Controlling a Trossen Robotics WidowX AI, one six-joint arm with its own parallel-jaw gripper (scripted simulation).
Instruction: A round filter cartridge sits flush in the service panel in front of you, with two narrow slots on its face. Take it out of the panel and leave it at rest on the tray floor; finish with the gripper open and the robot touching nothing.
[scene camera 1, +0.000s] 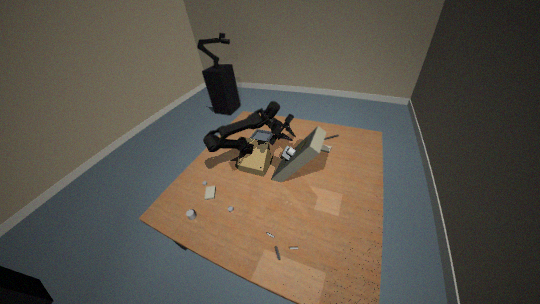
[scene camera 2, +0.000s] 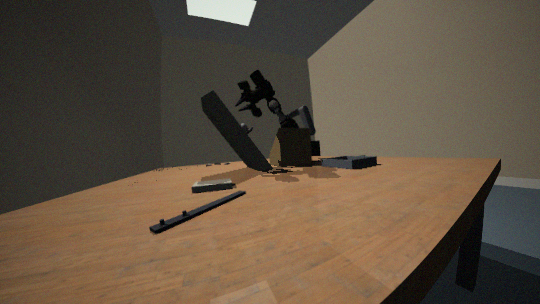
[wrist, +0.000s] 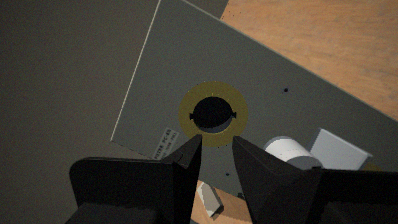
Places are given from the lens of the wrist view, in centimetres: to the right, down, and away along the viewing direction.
gripper (wrist: 217, 140): 1, 2, 11
white round cartridge (wrist: 285, 148): 9, 4, 15
grey service panel (wrist: 196, 74): 0, -4, 16
